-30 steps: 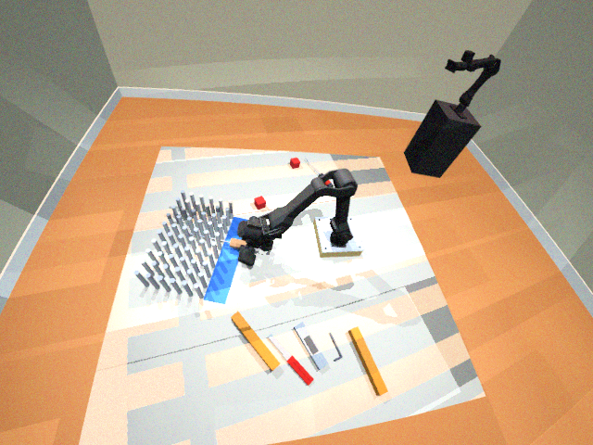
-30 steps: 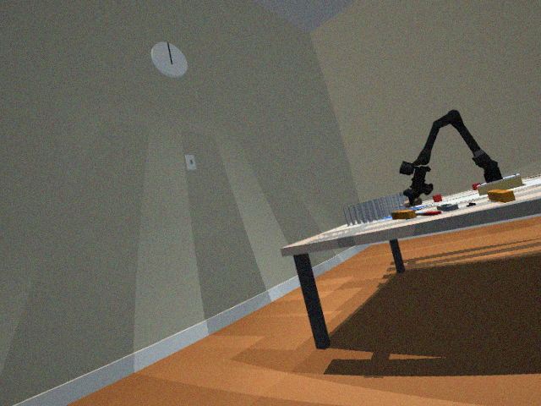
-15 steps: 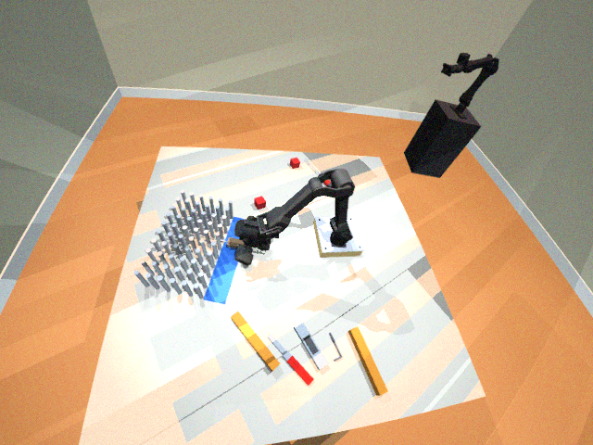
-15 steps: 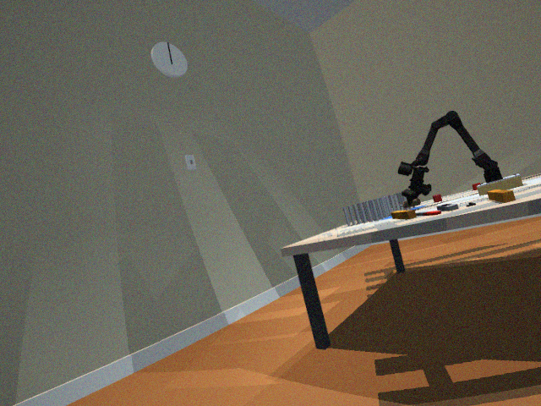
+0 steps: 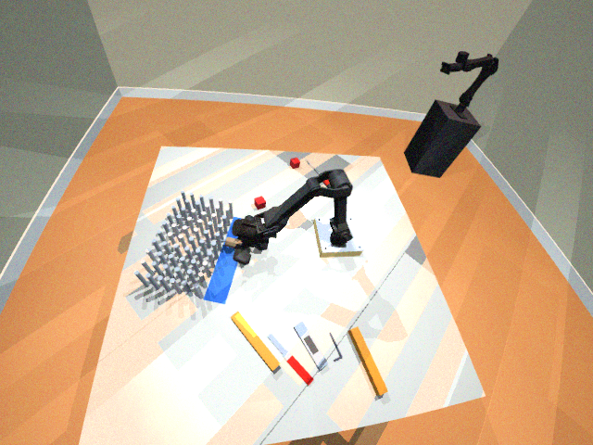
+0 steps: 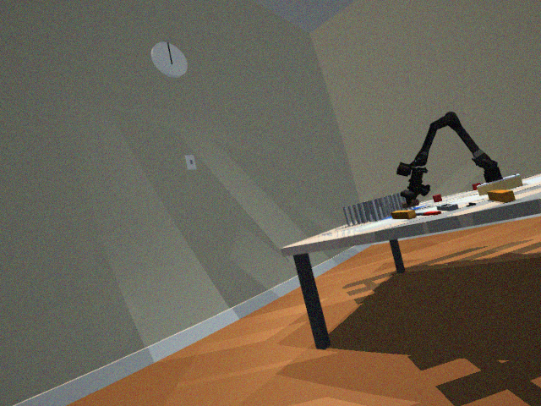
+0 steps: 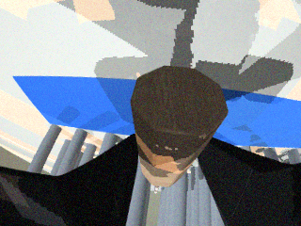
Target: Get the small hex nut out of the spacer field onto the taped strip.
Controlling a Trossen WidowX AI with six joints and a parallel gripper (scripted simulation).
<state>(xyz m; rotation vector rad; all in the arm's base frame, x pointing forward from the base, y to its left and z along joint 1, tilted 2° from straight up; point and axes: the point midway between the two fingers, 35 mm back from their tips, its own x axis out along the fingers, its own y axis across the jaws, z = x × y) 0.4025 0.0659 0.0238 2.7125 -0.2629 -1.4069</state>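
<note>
Right now my gripper tip is 20 mm short of the blue taped strip, 40 mm to the right of it and 30 mm above it. From my gripper tip the other things lie so: hex nut 190 mm ahead, 20 mm to the right, 30 mm below; then wooden-handled hook tool 100 mm ahead, 10 mm to the right; then grey block 310 mm behind, 360 mm to the left, 20 mm below.
</note>
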